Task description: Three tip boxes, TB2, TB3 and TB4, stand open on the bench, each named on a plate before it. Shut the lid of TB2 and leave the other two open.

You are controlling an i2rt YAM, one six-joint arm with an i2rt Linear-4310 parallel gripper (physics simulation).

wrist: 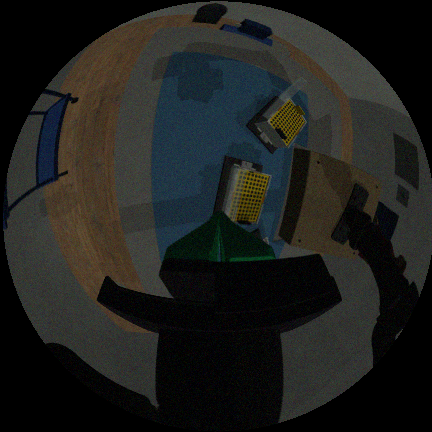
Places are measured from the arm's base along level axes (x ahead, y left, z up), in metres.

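Pixels of known places: gripper, fingertip midpoint: (218, 216); arm's base, origin of the base link: (350, 214).
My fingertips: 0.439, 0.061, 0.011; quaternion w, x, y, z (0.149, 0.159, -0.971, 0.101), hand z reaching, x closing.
Observation:
Ahead of a thing's pixels: the offset from my fingertips to its middle, as dx, dy, dz. "spot": to the spot under its first point. Level surfaces: height alone.
A near tip box @[-0.124, +0.006, -0.139] (247, 197) with a yellow tip rack stands on the blue mat just beyond the fingertips. A pale, see-through lid-like strip shows along its left side; its exact angle is hard to tell. A farther tip box @[-0.171, -0.209, -0.139] (286, 122), also with a yellow rack, stands turned at the upper right, its clear lid @[spot: -0.095, -0.233, -0.059] (294, 89) raised at the back. A third box cannot be made out. Part of a small light plate shows beside the green fingers, and no name is readable. My gripper (218, 216) is shut and empty, its tips overlapping the near box's lower left corner in the view.
The blue mat @[dz -0.204] (175, 130) lies on the grey bench top with a wooden border (82, 165) at left. A brown board (325, 200) with a black arm mount stands right of the near box. A blue-framed object (51, 140) is at far left, and dark and blue objects lie at the top.

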